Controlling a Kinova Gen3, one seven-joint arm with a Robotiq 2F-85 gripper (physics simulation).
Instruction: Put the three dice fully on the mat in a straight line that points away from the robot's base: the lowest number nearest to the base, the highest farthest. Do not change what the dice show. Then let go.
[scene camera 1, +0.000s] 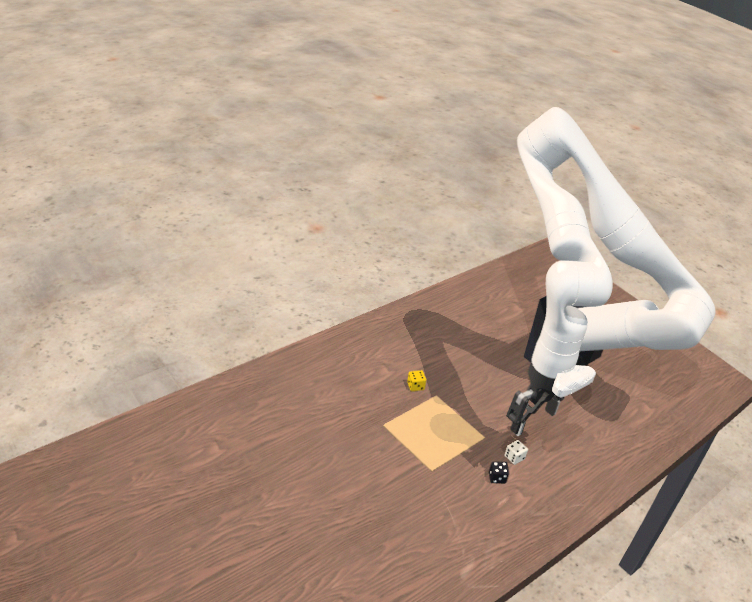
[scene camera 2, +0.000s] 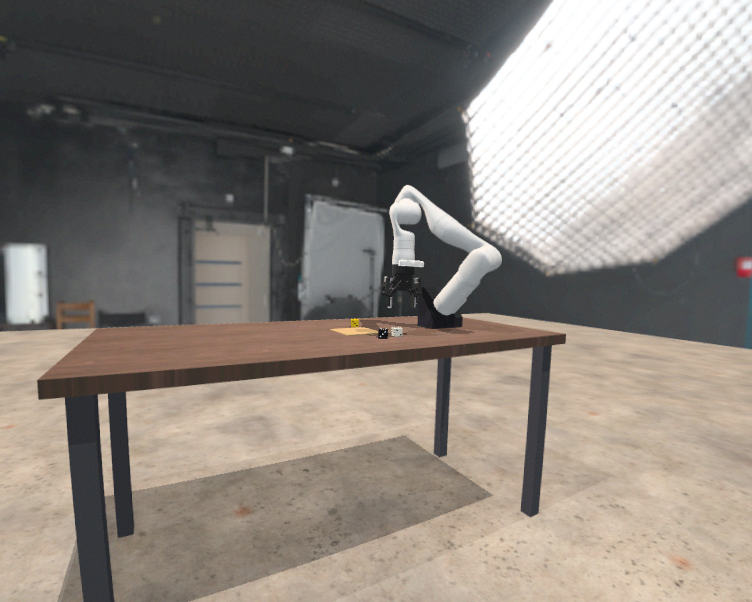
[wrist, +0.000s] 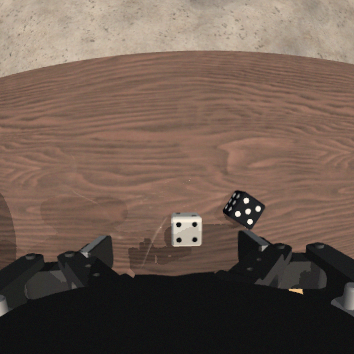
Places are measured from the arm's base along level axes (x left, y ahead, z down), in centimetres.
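Pixels of known places: gripper, fingertip midpoint: (scene camera 1: 533, 422) (scene camera 2: 401, 307) (wrist: 174, 247); arm's base, origin of the base link: (scene camera 2: 443, 306).
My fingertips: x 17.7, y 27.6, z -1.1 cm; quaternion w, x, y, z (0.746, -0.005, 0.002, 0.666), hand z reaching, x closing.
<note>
Ahead of a thing's pixels: the offset from my fingertips to its top centre. Level surfaces: height alone.
A white die {dx -0.6, dy +1.3, dz +6.7 cm} (scene camera 1: 516, 451) (scene camera 2: 396, 331) (wrist: 186, 231) lies on the table with its four up. A black die {dx +1.8, dy +7.3, dz +6.7 cm} (scene camera 1: 499, 472) (scene camera 2: 382, 333) (wrist: 244, 210) with its five up lies close beside it, apart from it. A yellow die {dx -25.5, dy +8.0, dz +6.7 cm} (scene camera 1: 416, 381) (scene camera 2: 354, 322), its six up, lies on the other side of the tan mat {dx -13.0, dy +11.7, dz +9.3 cm} (scene camera 1: 410, 430) (scene camera 2: 343, 330) (wrist: 296, 291). All three dice are off the mat. My gripper (scene camera 1: 534, 419) (scene camera 2: 402, 305) (wrist: 174, 247) is open and empty, above the table near the white die. In the wrist view the white die appears between the fingers, lower down.
The brown table {dz +9.7 cm} (scene camera 1: 250, 470) (scene camera 2: 219, 345) (wrist: 125, 125) carries the dice and mat. The robot's black base (scene camera 1: 537, 332) (scene camera 2: 432, 317) stands at the right, on the white die's side of the mat. The table's long edge shows beyond the white and black dice in the wrist view.
</note>
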